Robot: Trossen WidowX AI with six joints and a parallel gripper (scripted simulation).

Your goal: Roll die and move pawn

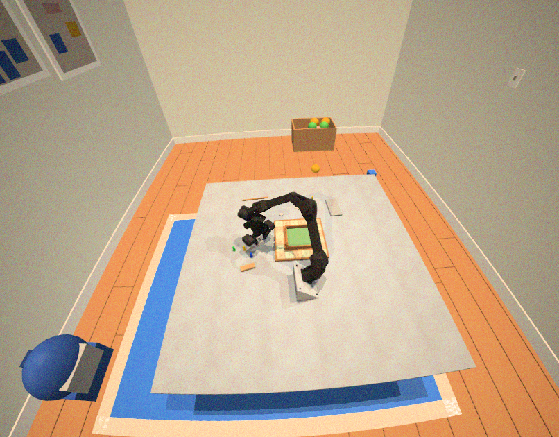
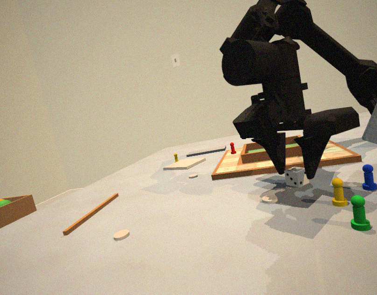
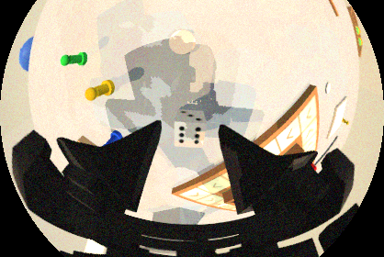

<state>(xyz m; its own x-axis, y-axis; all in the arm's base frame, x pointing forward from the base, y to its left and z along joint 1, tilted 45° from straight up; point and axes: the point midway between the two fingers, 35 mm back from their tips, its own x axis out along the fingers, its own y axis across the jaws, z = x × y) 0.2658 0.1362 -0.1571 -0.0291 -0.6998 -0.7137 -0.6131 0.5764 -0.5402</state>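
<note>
Right now the red pawn is 30 cm to the right of my gripper tip, 11 cm ahead of it and 1 cm above it. From my gripper tip the other things lie so: blue pawn 8 cm behind, 5 cm to the left; green pawn 15 cm to the left, 3 cm behind; white die right at my gripper tip.
</note>
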